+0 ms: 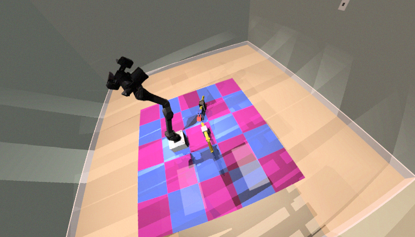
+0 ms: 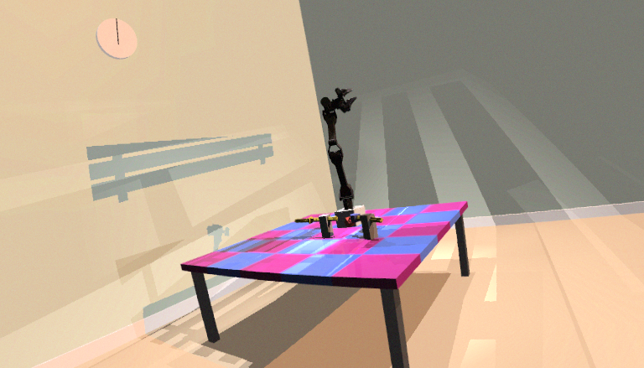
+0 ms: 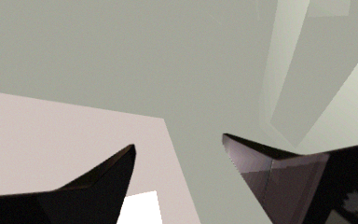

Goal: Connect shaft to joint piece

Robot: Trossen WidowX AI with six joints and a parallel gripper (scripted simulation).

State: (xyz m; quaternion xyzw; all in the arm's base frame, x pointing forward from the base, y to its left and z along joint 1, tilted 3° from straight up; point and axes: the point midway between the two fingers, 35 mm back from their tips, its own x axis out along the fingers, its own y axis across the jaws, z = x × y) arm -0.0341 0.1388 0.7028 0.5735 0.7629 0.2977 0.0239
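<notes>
Now: gripper tip 340 mm short of the red-orange joint piece, 20 mm to the left of it and 740 mm above it.
</notes>
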